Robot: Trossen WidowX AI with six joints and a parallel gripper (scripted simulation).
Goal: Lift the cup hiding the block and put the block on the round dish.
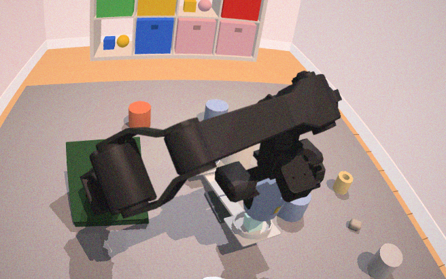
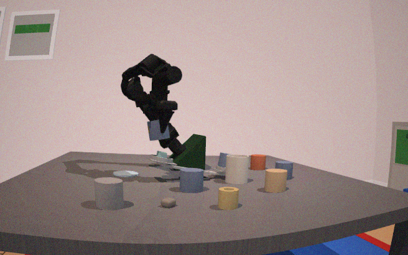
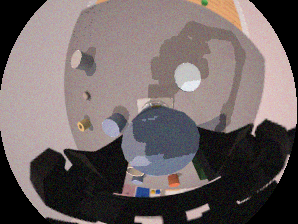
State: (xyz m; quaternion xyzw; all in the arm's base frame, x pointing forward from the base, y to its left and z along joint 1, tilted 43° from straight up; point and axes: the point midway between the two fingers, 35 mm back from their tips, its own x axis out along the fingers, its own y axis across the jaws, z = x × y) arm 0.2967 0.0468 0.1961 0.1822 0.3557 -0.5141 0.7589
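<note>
Right now the pale green block is 80 mm below my gripper tip and 10 mm to the left of it. Also, from my gripper tip: balance beam (130 mm to the left, 130 mm below, 40 mm behind); balance (140 mm below, 130 mm to the left, 30 mm behind); pale round dish (160 mm below, 130 mm to the right, 90 mm behind).
</note>
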